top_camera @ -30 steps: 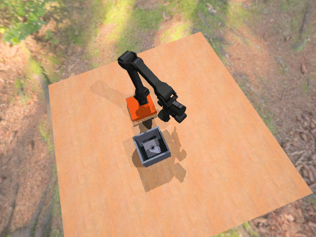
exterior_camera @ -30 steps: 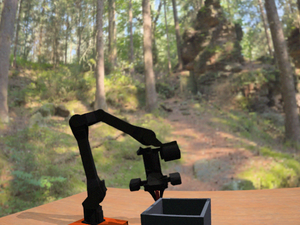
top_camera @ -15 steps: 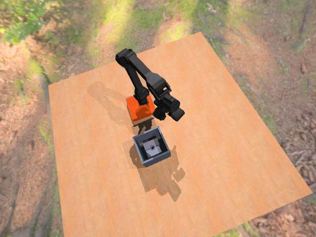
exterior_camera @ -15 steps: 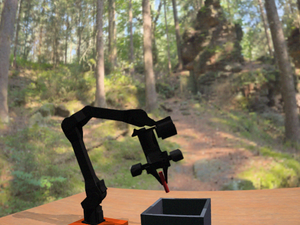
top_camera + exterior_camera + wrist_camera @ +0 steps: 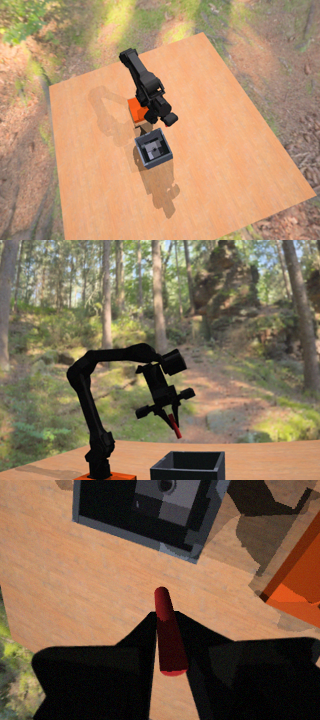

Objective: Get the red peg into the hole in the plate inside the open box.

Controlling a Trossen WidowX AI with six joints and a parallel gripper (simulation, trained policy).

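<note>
The grey plate is 15 cm below my gripper tip, 11 cm to the right of it and 8 cm ahead of it. Also, from my gripper tip: red peg: 1 cm above.
</note>
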